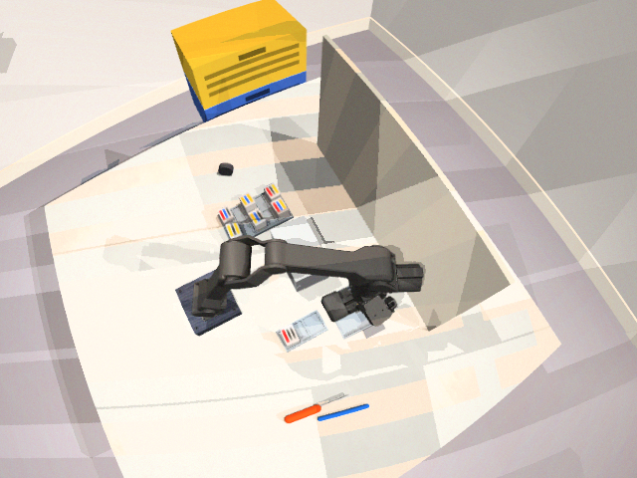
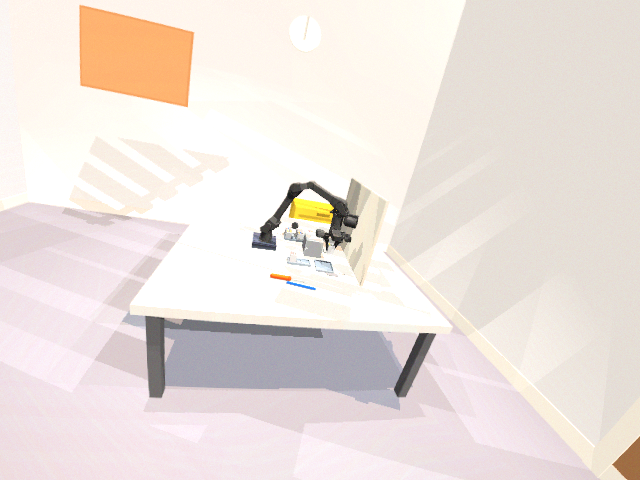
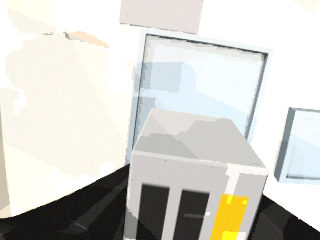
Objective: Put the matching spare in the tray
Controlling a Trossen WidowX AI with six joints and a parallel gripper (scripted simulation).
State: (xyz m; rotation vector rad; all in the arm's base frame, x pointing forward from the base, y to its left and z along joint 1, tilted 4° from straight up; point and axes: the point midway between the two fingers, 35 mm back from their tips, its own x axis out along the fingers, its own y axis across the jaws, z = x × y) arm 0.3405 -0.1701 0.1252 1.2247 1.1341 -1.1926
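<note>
My gripper tip is now 100 mm above the grey tray and 10 mm past it. The rest, counted from my gripper tip: white box: 200 mm to the left, 60 mm behind, 50 mm below; white spare block: 20 mm above; grey frame: 150 mm behind, 100 mm below, 10 mm to the left.
</note>
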